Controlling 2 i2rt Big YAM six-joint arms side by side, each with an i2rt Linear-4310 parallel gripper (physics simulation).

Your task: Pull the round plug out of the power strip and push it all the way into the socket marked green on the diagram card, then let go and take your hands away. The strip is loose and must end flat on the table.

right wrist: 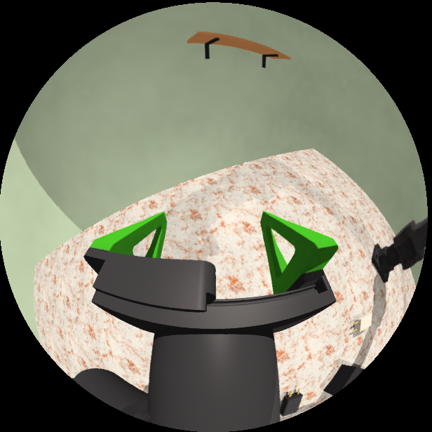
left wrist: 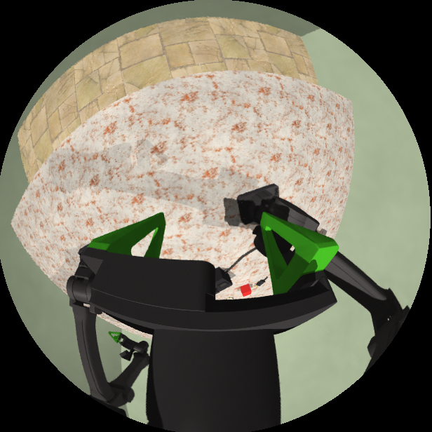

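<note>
In the left wrist view, one end of the black power strip shows past my left gripper's body, with its dark cable running up to the right; the rest is hidden. My left gripper is open and empty, high above the table. My right gripper is open and empty above the table, away from the strip. In the right wrist view, a dark block at the lower right may be part of the strip. The round plug, the sockets and the diagram card cannot be made out.
A red cube and a small black plug lie beside the strip. In the right wrist view, a white plug and a black plug lie on the table. Black arm parts reach over the table.
</note>
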